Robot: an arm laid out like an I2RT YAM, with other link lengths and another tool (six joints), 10 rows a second.
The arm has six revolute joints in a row. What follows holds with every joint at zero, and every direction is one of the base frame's.
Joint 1 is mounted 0.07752 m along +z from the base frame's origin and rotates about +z.
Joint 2 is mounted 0.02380 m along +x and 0.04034 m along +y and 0.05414 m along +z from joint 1 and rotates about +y.
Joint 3 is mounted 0.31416 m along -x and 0.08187 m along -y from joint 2 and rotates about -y.
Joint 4 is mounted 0.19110 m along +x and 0.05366 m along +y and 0.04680 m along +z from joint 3 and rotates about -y.
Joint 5 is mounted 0.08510 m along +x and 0.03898 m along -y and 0.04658 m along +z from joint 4 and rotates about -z.
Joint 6 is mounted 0.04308 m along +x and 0.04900 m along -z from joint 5 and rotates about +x.
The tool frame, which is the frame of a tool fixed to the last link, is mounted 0.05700 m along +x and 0.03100 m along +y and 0.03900 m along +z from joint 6; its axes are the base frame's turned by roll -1.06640, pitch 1.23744 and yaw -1.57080 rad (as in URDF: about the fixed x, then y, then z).
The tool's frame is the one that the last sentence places.
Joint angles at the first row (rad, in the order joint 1, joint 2, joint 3, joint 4, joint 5, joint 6):
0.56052, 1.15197, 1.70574, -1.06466, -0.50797, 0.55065
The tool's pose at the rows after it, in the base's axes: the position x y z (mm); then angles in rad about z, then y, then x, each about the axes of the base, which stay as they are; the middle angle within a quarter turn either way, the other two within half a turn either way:
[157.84 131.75 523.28 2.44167 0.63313 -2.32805]
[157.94 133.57 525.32 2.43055 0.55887 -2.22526]
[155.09 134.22 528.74 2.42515 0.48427 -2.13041]
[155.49 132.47 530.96 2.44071 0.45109 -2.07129]
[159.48 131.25 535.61 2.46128 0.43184 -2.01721]
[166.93 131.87 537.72 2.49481 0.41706 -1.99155]
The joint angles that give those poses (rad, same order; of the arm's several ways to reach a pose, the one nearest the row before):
0.48046, 1.15661, 1.67066, -0.99730, -0.74138, 0.58587
0.46328, 1.13986, 1.59101, -0.86561, -0.85868, 0.67158
0.45709, 1.11533, 1.50962, -0.71520, -0.96013, 0.78204
0.44799, 1.09230, 1.43600, -0.56949, -1.00921, 0.89250
0.44029, 1.08149, 1.37456, -0.40992, -1.03690, 1.01521
0.43569, 1.08752, 1.33616, -0.29474, -1.04615, 1.11337

